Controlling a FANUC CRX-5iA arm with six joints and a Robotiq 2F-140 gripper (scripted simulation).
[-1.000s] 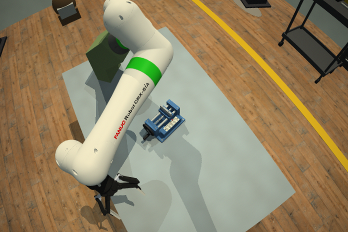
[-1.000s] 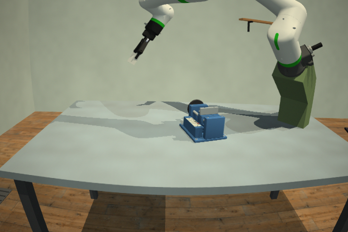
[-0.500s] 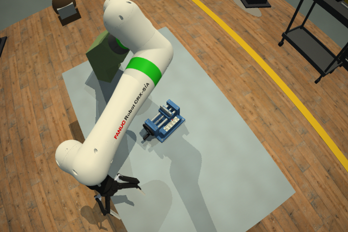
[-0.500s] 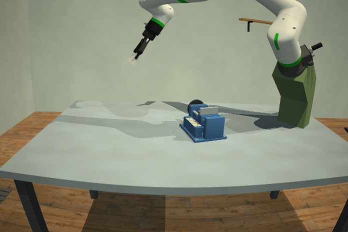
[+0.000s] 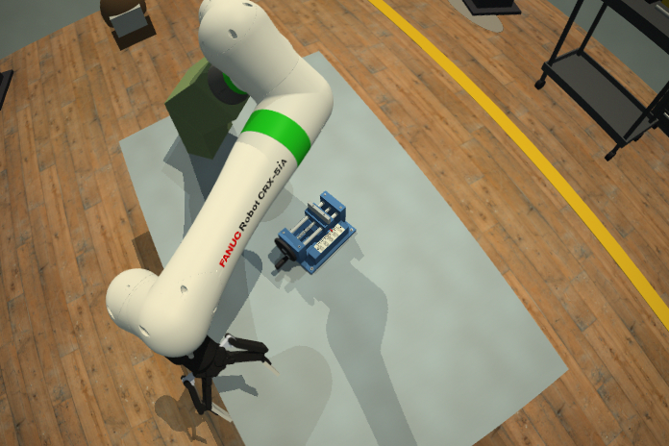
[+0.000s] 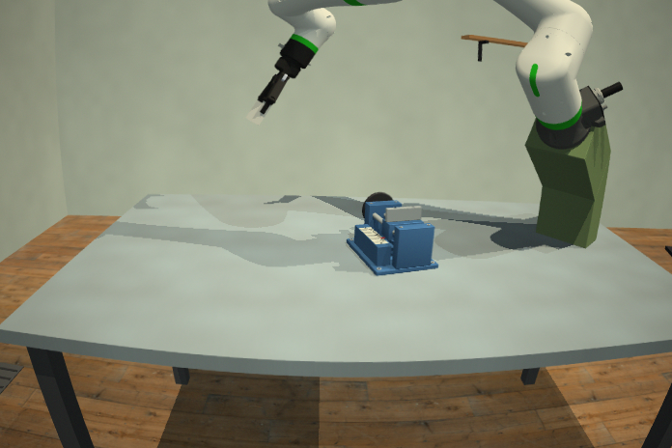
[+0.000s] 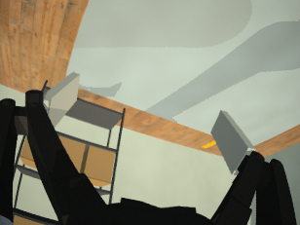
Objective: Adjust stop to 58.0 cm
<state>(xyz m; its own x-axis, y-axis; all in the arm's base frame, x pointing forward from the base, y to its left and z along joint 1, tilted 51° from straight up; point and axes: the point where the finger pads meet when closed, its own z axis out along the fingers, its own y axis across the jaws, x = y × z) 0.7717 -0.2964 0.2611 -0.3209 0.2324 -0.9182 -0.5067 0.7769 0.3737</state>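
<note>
Now: the black handwheel 39 cm behind my hand, 21 cm below it and 11 cm to the left of it. Round my hand: stop block 48 cm behind, 25 cm to the left, 18 cm below.
</note>
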